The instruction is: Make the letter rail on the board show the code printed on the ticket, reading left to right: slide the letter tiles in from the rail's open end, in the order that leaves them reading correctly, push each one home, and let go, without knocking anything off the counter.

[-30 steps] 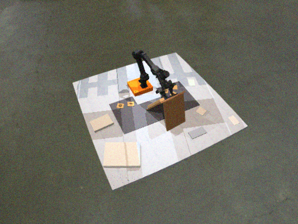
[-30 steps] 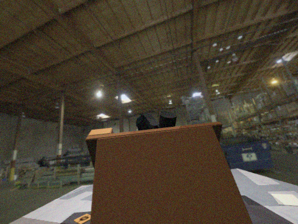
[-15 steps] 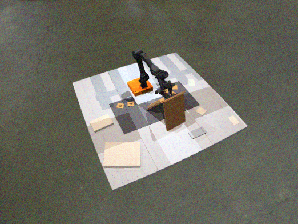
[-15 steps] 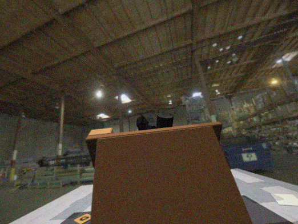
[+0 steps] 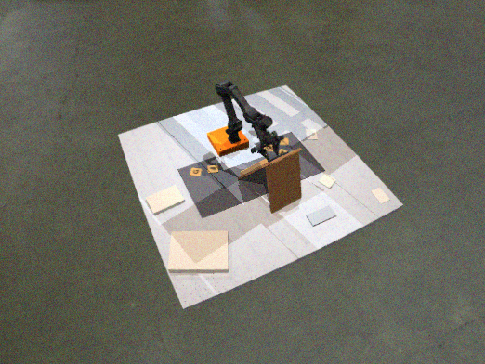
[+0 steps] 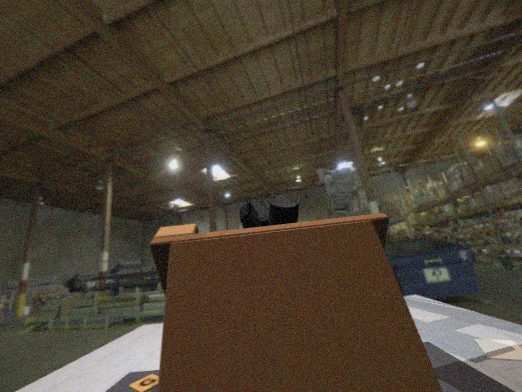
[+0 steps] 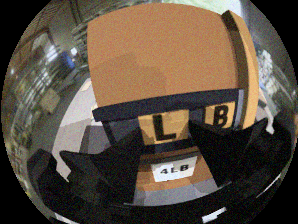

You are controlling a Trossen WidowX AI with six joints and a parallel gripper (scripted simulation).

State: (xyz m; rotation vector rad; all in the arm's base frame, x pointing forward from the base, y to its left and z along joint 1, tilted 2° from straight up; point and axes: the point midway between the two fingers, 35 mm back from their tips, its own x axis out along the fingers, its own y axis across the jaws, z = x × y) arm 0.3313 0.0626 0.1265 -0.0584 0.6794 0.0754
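Now: gripper tip 8 cm above the white ticket, 5 cm past it and 2 cm to the left of it. From my gripper tip the other things lie so: dark mat 16 cm below, 15 cm behind, 7 cm to the right; then grey plate 34 cm ahead, 16 cm below, 10 cm to the left.
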